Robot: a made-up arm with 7 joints.
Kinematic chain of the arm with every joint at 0, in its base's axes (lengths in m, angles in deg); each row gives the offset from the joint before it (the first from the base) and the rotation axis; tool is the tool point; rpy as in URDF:
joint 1: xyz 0 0 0.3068 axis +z
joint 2: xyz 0 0 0 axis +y
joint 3: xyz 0 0 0.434 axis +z
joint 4: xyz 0.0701 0 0 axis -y
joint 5: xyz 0.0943 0 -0.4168 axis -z
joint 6: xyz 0 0 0 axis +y
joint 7: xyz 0.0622 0 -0.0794 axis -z
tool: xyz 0 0 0 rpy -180 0 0
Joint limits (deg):
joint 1: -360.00..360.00
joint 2: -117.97..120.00
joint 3: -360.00..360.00
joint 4: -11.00..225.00
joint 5: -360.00..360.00
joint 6: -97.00..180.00
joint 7: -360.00..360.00
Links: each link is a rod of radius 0.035 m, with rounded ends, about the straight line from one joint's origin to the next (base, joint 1, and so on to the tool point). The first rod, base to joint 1, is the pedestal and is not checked.
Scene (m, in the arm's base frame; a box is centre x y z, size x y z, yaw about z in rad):
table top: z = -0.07
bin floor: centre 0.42 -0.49 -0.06 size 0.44 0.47 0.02 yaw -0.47
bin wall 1: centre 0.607 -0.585 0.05 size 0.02 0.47 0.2 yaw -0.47
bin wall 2: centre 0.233 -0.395 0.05 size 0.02 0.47 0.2 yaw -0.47
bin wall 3: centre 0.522 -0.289 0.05 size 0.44 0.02 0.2 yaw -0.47
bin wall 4: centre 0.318 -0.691 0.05 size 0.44 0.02 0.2 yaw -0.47
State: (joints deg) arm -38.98 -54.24 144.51 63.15 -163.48 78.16 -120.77
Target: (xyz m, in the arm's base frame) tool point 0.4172 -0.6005 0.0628
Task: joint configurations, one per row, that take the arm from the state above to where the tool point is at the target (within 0.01 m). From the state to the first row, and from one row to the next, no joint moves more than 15 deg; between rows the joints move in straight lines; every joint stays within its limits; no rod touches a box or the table.
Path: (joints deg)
1: -26.68 -47.62 158.38 68.81 -172.56 70.95 -127.33
2: -14.39 -41.01 172.25 74.47 -181.64 63.73 -133.89
3: -2.09 -34.39 186.11 80.13 -190.72 56.52 -140.45
4: 10.21 -27.78 199.98 85.79 -199.80 49.30 -147.01
5: 22.50 -21.16 213.85 91.45 -208.88 42.09 -153.57
6: 34.80 -14.55 227.72 97.11 -217.96 34.87 -160.13
7: 47.48 -24.60 228.82 91.08 -206.52 44.23 -150.29
8: 60.15 -34.65 229.93 85.06 -195.08 53.60 -140.45
9: 72.83 -44.70 231.03 79.03 -183.65 62.96 -130.61
10: 85.50 -54.75 232.14 73.00 -172.21 72.32 -120.77
11: 88.21 -63.06 228.35 76.66 -171.95 72.09 -120.77
12: 90.92 -71.37 224.57 80.32 -171.69 71.85 -120.77

